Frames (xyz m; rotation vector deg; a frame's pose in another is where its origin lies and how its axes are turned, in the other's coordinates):
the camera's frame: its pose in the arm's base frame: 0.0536 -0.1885 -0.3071 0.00 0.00 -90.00
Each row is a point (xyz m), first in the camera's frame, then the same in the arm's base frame.
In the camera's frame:
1: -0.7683 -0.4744 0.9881
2: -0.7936 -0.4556 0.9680
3: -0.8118 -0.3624 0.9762
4: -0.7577 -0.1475 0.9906
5: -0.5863 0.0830 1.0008
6: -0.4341 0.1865 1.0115
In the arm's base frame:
1: -0.4208 0.5798 0.6810
2: -0.4020 0.6051 0.6609
3: -0.3088 0.6233 0.6691
4: -0.0939 0.5692 0.6835
5: 0.1366 0.3978 0.6937
6: 0.2401 0.2456 0.7044

